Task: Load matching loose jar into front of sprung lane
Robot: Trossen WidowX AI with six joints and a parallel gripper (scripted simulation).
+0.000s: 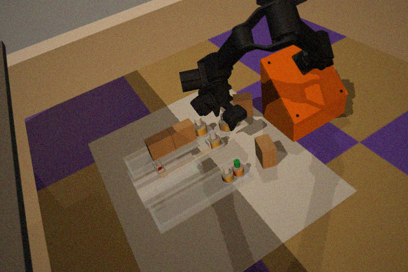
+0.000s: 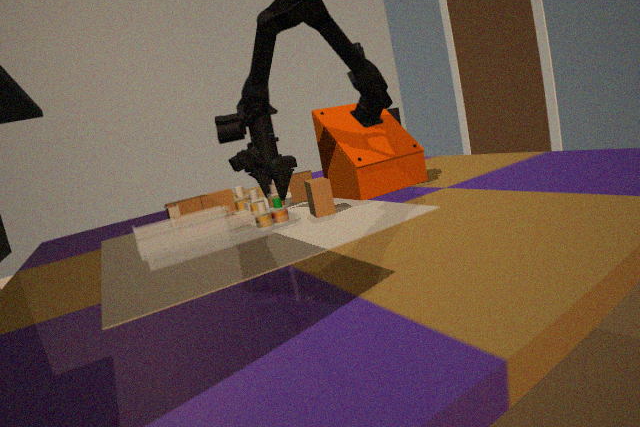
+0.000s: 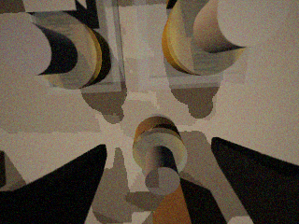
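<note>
Now: gripper tip 22 cm short of the clear lane rack, 6 cm to the right of it and 1 cm above it. The rest, counted from my gripper tip: red mark: 26 cm ahead, 7 cm to the left, 5 cm above.
</note>
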